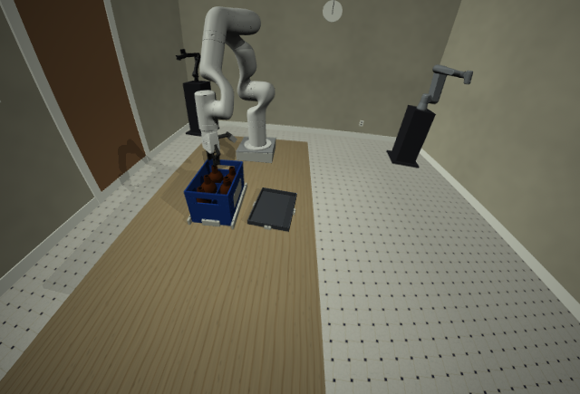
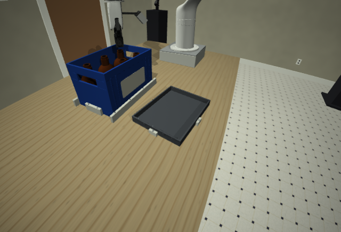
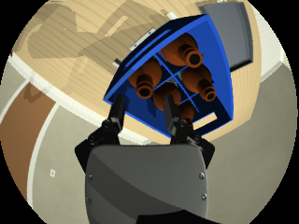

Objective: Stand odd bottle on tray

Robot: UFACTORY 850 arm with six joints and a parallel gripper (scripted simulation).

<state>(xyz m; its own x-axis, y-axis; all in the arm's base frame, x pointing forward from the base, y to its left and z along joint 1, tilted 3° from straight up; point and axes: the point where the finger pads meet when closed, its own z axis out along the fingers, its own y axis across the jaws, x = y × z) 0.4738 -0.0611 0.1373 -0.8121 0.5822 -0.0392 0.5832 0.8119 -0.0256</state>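
My hand is 12 cm above the blue crate, 8 cm short of it and 6 cm to the right of it. Also, from my hand: dark grey tray 32 cm to the left, 19 cm below, 5 cm ahead; bottle 11 cm below, 10 cm to the left, 7 cm ahead.
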